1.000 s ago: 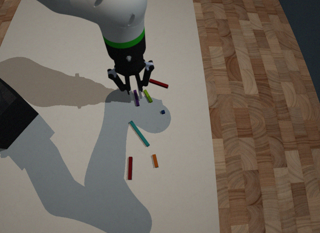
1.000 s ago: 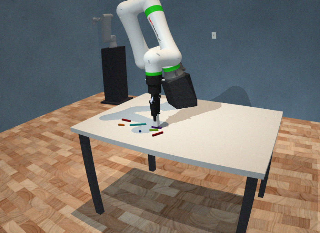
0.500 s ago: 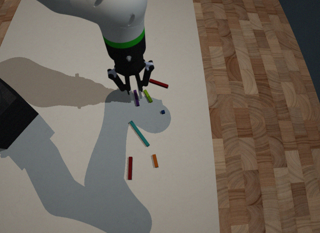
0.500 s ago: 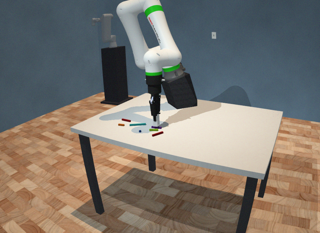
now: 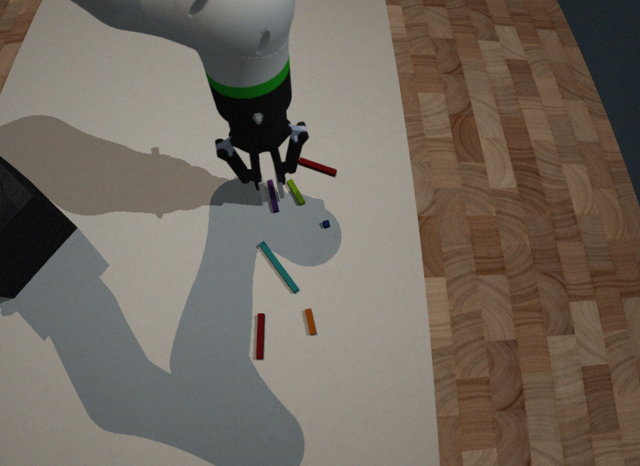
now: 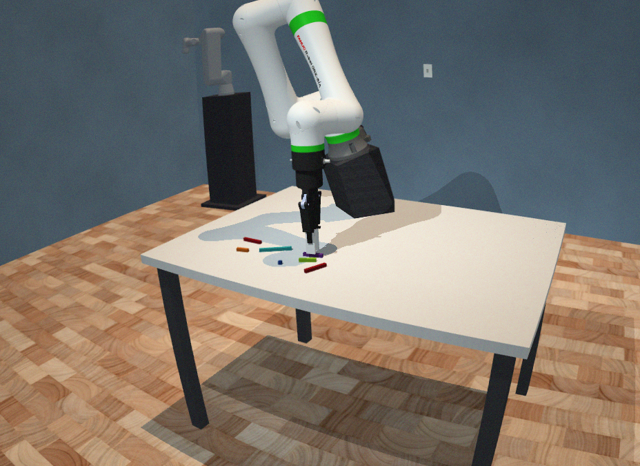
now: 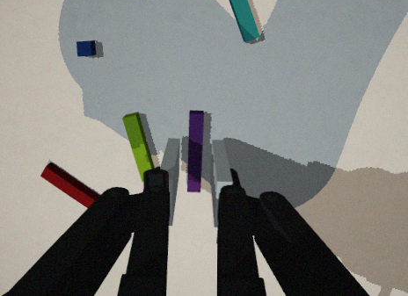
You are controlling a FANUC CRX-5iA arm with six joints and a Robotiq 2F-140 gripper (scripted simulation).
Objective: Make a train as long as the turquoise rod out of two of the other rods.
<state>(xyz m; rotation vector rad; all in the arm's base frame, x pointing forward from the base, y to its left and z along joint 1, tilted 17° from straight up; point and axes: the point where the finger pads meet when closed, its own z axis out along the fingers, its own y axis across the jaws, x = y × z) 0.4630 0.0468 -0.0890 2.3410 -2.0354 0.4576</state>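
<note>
My hand is 4 cm above the purple rod. From my hand the other things lie so: lime rod 4 cm below, 4 cm ahead; then small blue rod 9 cm ahead, 6 cm to the right, 4 cm below; then turquoise rod 13 cm to the right, 4 cm below.
</note>
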